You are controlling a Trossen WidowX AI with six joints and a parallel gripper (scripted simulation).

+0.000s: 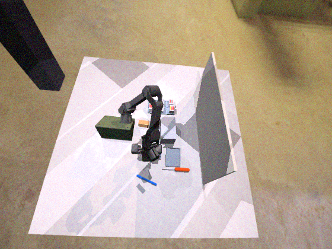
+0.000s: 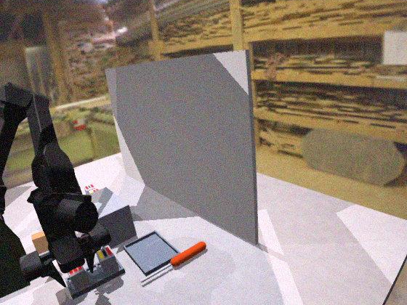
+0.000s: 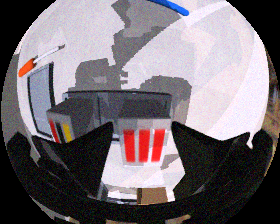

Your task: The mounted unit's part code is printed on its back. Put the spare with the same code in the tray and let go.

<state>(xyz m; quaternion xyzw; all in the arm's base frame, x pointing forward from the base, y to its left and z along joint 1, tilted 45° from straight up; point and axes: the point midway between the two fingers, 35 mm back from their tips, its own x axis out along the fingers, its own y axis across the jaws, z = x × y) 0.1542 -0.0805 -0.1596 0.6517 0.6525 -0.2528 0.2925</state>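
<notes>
The spare is 2 cm above my gripper tip. Also, from my gripper tip: holder: 4 cm ahead, 1 cm below; then blue pen: 1 cm ahead, 17 cm to the right, 1 cm below; then blue-grey tray: 18 cm ahead, 1 cm to the right, 1 cm below.
</notes>
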